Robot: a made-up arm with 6 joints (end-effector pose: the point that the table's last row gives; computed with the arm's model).
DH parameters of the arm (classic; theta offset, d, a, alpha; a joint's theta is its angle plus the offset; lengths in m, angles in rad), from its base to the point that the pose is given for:
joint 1: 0 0.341 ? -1.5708
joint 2: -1.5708 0 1.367 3.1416
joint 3: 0 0 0.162 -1.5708
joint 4: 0 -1.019 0 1.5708
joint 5: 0 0 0 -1.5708
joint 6: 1.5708 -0.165 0 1.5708
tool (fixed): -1.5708 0 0 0
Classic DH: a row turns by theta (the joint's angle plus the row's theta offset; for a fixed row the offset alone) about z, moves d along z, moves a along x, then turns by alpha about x.
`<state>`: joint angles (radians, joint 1 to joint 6).
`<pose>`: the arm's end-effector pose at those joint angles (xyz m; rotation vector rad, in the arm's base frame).
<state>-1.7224 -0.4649 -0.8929 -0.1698 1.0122 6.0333</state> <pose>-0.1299 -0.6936 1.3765 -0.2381 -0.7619 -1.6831</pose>
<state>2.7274 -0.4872 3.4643 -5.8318 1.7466 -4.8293</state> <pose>0.8069 -0.4321 0.6193 0.5327 1.4682 -2.3198</pose>
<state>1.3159 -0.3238 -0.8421 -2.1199 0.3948 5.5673</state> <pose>0.2625 0.7928 1.1686 2.0016 1.2019 -0.4657</pose>
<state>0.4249 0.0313 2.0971 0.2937 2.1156 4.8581</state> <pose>-0.4497 -0.1586 2.3876 0.7267 1.8405 -1.2538</pose>
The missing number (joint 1, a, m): 0.187
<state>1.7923 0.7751 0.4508 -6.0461 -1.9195 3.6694</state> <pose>-0.4170 2.0173 1.0215 0.2733 0.8602 -0.8611</pose>
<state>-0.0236 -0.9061 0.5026 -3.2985 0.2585 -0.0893</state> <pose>-0.8172 0.0259 2.3667 -2.4900 -0.2159 -1.6121</pose>
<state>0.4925 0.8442 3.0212 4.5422 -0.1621 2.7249</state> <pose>0.3388 0.2116 2.1255 -0.1765 -2.0904 -0.7112</pose>
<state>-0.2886 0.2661 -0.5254 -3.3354 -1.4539 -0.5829</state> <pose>1.4345 -0.4588 1.1481 -2.3890 0.3212 -1.0196</pose>
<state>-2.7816 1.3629 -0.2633 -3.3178 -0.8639 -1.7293</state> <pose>-1.6430 -0.5949 -0.5171 0.6016 1.6679 -1.7979</pose>
